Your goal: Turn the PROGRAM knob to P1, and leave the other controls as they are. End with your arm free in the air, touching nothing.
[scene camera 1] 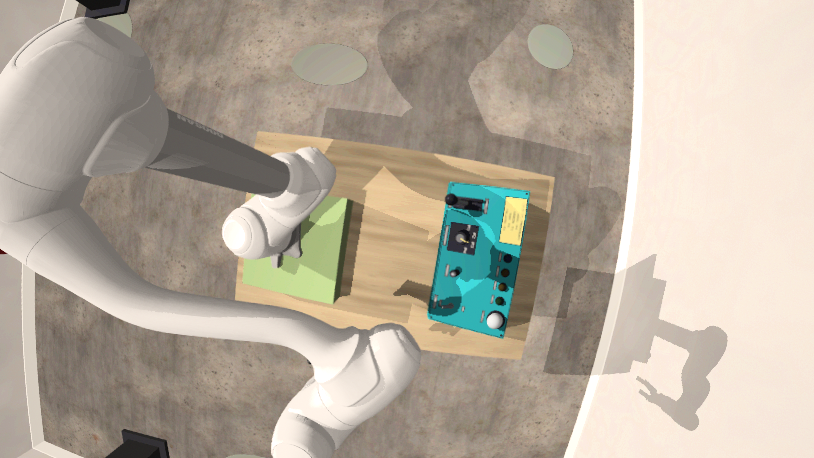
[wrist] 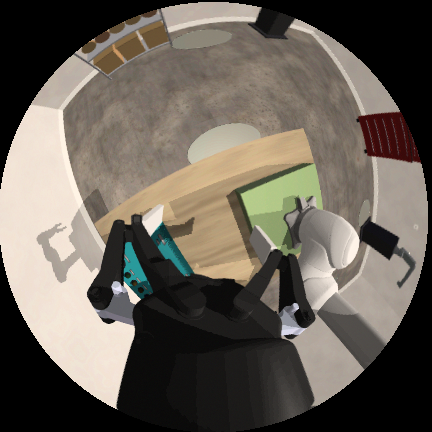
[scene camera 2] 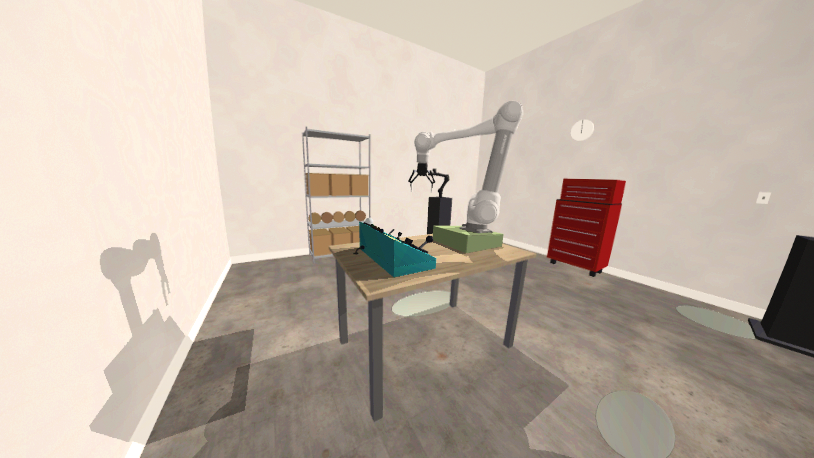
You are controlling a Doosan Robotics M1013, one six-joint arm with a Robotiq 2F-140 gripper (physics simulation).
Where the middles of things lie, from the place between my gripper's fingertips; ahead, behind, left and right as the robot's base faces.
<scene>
I see my gripper 410 mm short of the teal control panel (scene camera 1: 480,296), 260 mm above it and 240 mm to the right of it.
</scene>
